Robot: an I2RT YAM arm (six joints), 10 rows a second.
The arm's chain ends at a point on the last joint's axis. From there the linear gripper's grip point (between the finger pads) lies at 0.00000 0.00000 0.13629 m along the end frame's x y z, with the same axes.
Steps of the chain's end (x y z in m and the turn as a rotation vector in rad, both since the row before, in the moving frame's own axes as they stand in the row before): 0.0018 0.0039 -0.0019 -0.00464 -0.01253 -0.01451; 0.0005 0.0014 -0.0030 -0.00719 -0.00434 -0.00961; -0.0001 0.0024 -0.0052 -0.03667 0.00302 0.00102; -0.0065 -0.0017 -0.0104 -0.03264 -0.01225 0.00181; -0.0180 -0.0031 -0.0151 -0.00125 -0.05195 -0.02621; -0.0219 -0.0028 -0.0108 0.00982 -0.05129 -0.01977
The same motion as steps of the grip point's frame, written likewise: 0.0001 0.0045 -0.0019 -0.00464 -0.01253 -0.01451; -0.0001 0.0024 -0.0030 -0.00719 -0.00434 -0.00961; 0.0003 0.0074 -0.0053 -0.03667 0.00302 0.00102; -0.0082 0.0027 -0.0105 -0.03264 -0.01225 0.00181; -0.0251 -0.0028 -0.0153 -0.00125 -0.05195 -0.02621; -0.0289 -0.0041 -0.0110 0.00982 -0.05129 -0.01977
